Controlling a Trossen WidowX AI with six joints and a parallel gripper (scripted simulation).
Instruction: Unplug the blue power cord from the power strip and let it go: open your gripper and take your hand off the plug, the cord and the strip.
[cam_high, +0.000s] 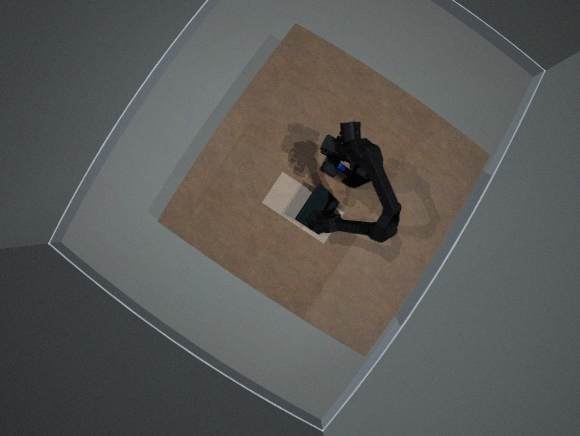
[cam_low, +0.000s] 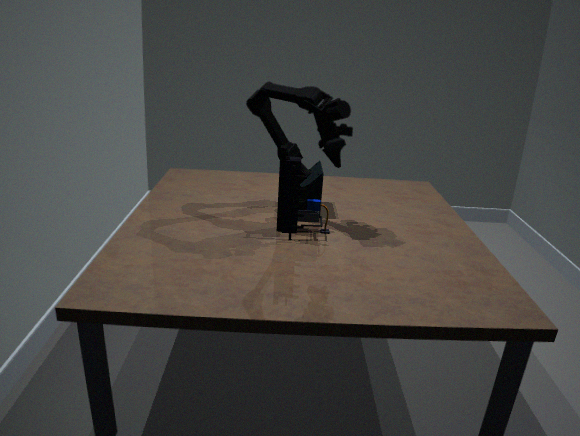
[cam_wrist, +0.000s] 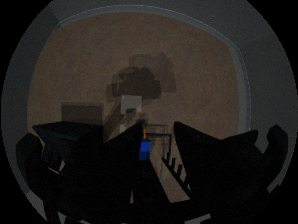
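Right now my gripper tip is 130 mm above the blue plug, 90 mm to the left of it and 10 mm short of it.
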